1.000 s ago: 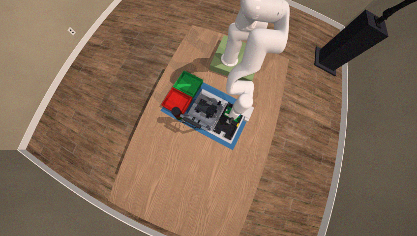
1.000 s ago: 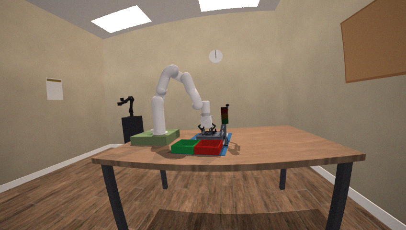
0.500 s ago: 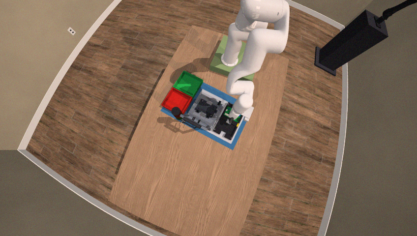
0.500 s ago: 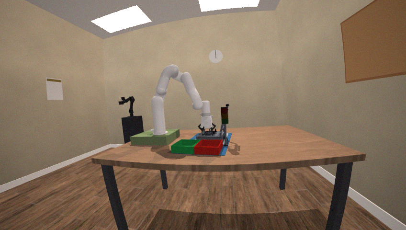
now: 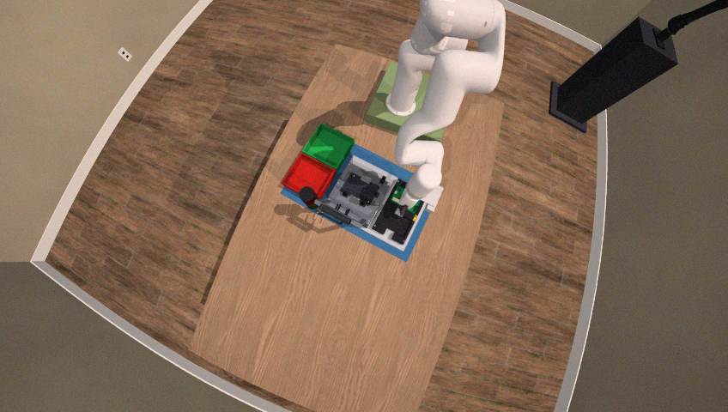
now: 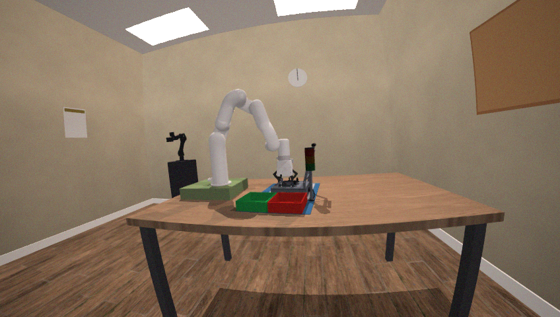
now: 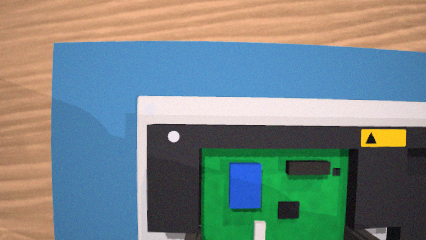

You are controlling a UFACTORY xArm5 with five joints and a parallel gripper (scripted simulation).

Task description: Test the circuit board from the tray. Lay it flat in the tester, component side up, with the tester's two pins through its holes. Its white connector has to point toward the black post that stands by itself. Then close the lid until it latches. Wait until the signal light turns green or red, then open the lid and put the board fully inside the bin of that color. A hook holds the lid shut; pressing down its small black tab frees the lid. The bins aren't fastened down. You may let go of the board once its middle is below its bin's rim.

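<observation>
Now: hand right at the green circuit board. From my hand the other things lie so: clear lid 190 mm to the right, 160 mm ahead, 160 mm above; then red bin 380 mm to the right, 70 mm ahead, 10 mm below; then green bin 360 mm to the right, 80 mm behind, 10 mm below.
</observation>
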